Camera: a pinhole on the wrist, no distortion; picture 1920 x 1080 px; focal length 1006.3 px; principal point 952.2 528.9 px. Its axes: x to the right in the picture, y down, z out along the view. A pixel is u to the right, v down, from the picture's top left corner.
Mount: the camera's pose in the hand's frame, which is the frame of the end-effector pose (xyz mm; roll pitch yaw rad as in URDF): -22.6 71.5 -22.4 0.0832 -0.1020 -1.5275
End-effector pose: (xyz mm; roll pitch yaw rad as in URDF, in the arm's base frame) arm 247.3 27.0 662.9 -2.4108 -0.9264 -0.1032
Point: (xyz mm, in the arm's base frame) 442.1 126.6 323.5
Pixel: 840 253
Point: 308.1 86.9 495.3
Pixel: 1171 157
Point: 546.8 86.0 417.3
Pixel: 742 631
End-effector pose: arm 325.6 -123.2 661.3 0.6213 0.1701 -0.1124
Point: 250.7 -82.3 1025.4
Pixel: 524 251
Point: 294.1 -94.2 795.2
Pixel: 842 321
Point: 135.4 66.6 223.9
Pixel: behind the camera
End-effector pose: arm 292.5 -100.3 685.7 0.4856 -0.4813 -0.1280
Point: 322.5 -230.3 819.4
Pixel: outside the picture
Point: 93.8 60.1 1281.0
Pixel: 424 839
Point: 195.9 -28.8 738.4
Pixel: 733 80
